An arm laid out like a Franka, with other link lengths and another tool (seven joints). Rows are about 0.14 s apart.
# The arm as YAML. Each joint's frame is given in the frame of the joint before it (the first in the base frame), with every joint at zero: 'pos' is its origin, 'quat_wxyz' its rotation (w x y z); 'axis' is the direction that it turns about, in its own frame. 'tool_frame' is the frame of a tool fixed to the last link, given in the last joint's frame.
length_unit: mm
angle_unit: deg
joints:
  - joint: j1
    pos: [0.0, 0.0, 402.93]
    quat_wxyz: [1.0, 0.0, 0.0, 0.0]
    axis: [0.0, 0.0, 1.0]
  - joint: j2
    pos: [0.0, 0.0, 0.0]
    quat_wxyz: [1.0, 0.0, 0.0, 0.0]
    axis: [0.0, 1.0, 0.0]
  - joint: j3
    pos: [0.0, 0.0, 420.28]
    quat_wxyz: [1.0, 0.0, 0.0, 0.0]
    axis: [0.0, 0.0, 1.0]
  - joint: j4
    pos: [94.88, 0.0, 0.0]
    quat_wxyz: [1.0, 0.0, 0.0, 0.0]
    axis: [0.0, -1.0, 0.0]
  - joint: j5
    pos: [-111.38, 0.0, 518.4]
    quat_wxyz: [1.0, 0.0, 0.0, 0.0]
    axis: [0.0, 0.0, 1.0]
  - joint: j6
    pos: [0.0, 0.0, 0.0]
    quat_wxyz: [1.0, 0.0, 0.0, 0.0]
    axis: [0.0, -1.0, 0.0]
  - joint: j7
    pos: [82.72, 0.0, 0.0]
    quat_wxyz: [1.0, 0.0, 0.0, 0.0]
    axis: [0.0, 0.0, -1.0]
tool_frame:
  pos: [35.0, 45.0, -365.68]
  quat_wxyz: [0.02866, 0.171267, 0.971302, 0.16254]
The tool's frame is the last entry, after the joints.
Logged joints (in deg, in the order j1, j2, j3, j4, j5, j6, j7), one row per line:
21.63, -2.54, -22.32, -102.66, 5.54, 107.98, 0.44
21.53, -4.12, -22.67, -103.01, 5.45, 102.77, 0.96
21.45, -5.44, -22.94, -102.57, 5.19, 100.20, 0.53
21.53, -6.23, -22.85, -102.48, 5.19, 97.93, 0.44
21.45, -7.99, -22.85, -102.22, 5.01, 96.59, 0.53
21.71, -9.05, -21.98, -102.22, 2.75, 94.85, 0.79
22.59, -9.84, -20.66, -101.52, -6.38, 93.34, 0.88
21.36, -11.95, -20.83, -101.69, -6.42, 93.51, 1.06
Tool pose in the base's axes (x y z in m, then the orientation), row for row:
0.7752, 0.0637, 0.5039, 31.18, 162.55, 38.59
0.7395, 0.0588, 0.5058, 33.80, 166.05, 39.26
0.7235, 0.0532, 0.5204, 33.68, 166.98, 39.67
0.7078, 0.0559, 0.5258, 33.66, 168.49, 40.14
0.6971, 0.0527, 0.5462, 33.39, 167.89, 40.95
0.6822, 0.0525, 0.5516, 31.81, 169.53, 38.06
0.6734, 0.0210, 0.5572, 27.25, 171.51, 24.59
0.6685, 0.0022, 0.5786, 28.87, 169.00, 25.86
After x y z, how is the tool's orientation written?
As a rotation vector, in degrees.
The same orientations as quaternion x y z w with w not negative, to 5 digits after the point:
0.18276, 0.95277, 0.22619, 0.08757
0.19404, 0.95329, 0.22539, 0.05283
0.19238, 0.95377, 0.22659, 0.04448
0.19068, 0.95445, 0.22738, 0.03101
0.18959, 0.95330, 0.23252, 0.03483
0.18001, 0.95935, 0.21538, 0.02934
0.15524, 0.97707, 0.14009, 0.04019
0.16623, 0.97307, 0.14890, 0.05767

